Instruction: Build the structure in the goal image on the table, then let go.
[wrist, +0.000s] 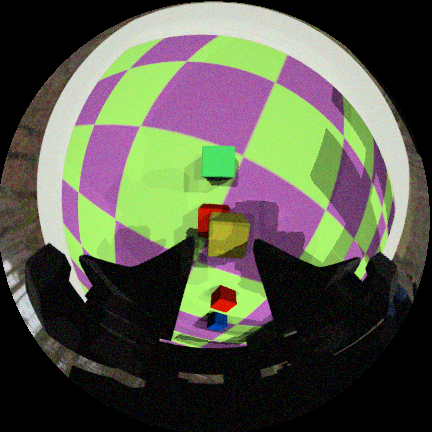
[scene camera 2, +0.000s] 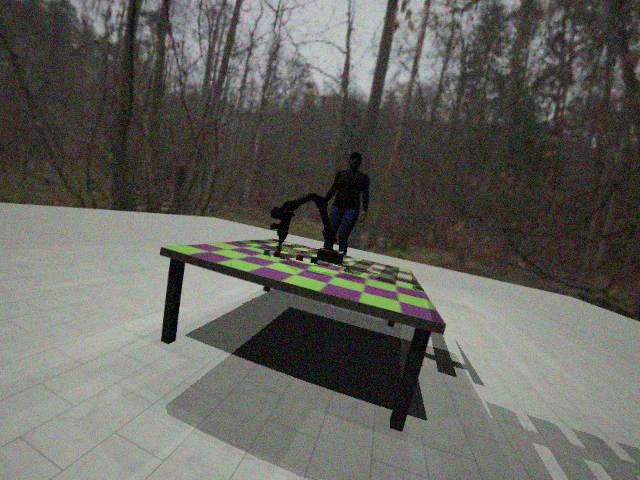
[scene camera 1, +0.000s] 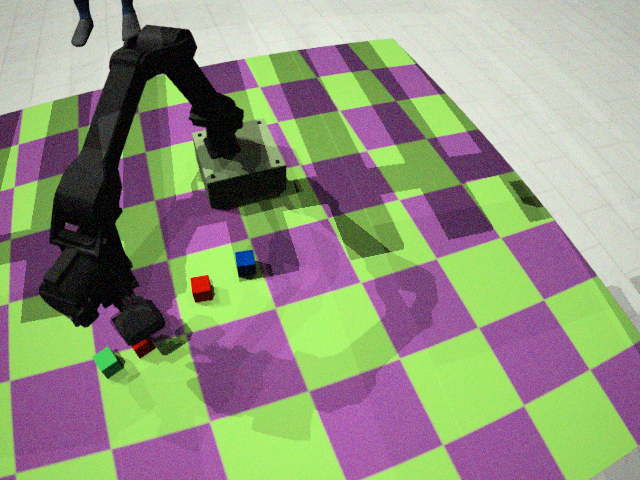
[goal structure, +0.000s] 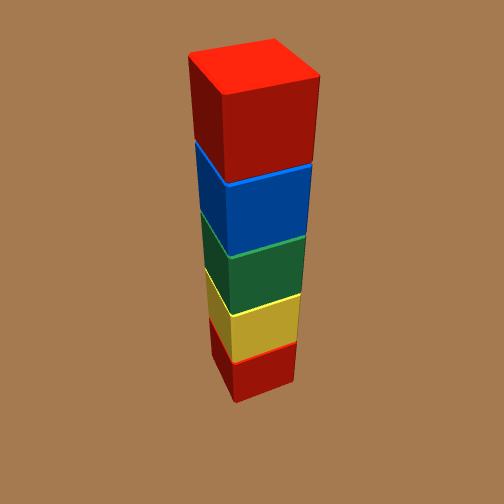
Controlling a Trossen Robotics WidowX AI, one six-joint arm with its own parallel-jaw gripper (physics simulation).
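Seen in the pictures: gripper, fingertip midpoint: (wrist: 224, 242) (scene camera 2: 279, 245); arm's base, origin of the base link: (scene camera 2: 328, 249) (scene camera 1: 221, 145).
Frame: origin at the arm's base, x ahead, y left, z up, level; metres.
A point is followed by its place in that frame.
Observation:
A yellow cube (wrist: 228, 236) {x 0.338, y -0.264, z -0.007 m} rests on a red cube (scene camera 1: 144, 347) {x 0.367, y -0.253, z -0.048 m} (wrist: 205, 220) {x 0.360, y -0.259, z -0.040 m}, set off to one side of it; the gripper hides the yellow cube in scene camera 1. A green cube (scene camera 1: 108, 362) {x 0.378, y -0.316, z -0.039 m} (scene camera 2: 266, 252) {x 0.385, y -0.316, z -0.057 m} (wrist: 218, 161) {x 0.368, y -0.320, z -0.039 m} lies beside that stack, apart from it. A second red cube (scene camera 1: 201, 288) {x 0.297, y -0.130, z -0.040 m} (scene camera 2: 299, 256) {x 0.304, y -0.128, z -0.048 m} (wrist: 223, 298) {x 0.293, y -0.147, z -0.042 m} and a blue cube (scene camera 1: 245, 262) {x 0.273, y -0.041, z -0.039 m} (scene camera 2: 313, 259) {x 0.279, y -0.041, z -0.051 m} (wrist: 217, 321) {x 0.268, y -0.056, z -0.047 m} lie apart, nearer the arm's base. My gripper (scene camera 1: 137, 333) {x 0.339, y -0.258, z -0.005 m} (scene camera 2: 279, 248) {x 0.339, y -0.258, z -0.005 m} (wrist: 224, 242) {x 0.339, y -0.258, z -0.005 m} is open and low over the stack; its fingertips stand on either side of the yellow cube in the wrist view, with gaps.
The arm's base block (scene camera 1: 248, 191) {x 0.101, y 0.023, z -0.050 m} (scene camera 2: 329, 255) {x 0.101, y 0.029, z -0.029 m} stands on the purple and green chequered table (scene camera 1: 485, 372) {x 0.620, y 0.259, z -0.072 m} (scene camera 2: 341, 294) {x 0.821, y 0.206, z -0.073 m}. Shadows of the arm fall across the table. A person (scene camera 2: 351, 188) stands behind the table.

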